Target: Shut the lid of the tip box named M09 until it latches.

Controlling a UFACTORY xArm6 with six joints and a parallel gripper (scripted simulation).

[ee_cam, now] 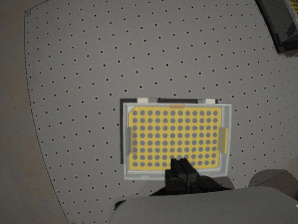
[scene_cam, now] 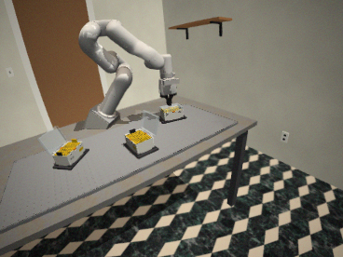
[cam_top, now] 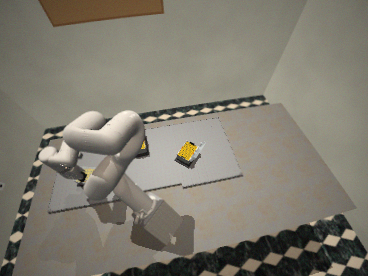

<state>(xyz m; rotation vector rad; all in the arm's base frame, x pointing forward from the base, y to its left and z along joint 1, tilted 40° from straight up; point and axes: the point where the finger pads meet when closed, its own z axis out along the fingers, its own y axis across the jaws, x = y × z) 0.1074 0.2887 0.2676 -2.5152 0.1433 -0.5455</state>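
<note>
Now: the lid 3 cm ahead of my hand and 3 cm below it. The rest, counted from my hand: tip box: 3 cm ahead, 5 cm below.
</note>
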